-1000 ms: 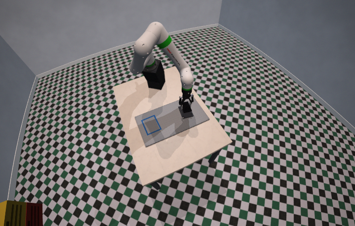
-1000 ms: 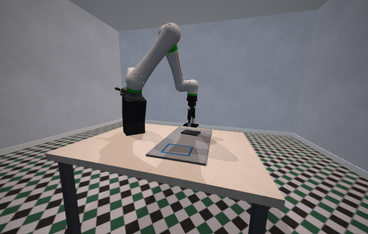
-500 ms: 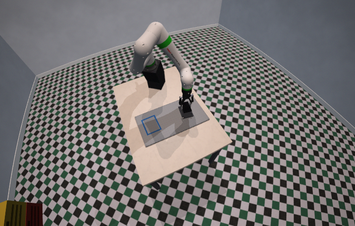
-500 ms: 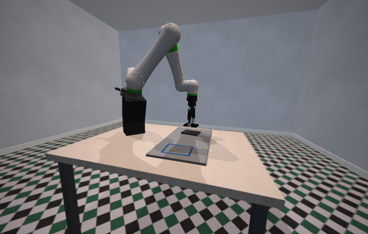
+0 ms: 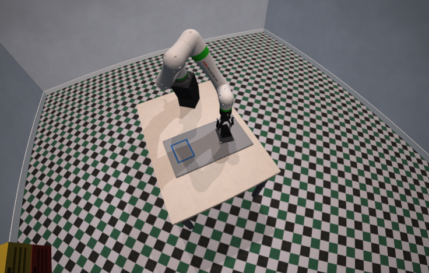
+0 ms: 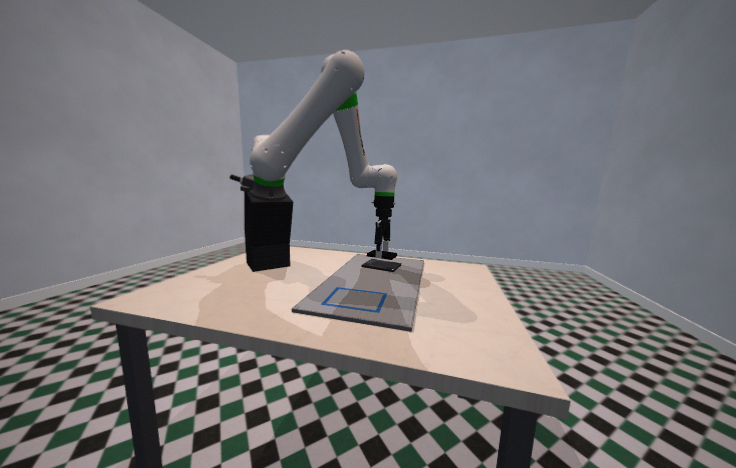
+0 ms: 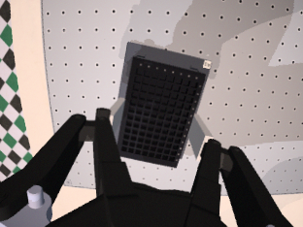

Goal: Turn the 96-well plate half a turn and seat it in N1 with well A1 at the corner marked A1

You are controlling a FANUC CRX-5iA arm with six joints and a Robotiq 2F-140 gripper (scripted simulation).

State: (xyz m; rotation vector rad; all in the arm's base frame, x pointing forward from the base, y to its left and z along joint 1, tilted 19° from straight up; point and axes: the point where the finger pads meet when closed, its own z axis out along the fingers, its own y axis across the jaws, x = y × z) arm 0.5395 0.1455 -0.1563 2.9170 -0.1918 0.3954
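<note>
Now: the dark plate nest N1 70 mm below my hand. Round my hand: black 96-well plate 20 mm below; then white A1 mark 70 mm to the right, 70 mm below, 70 mm ahead.
</note>
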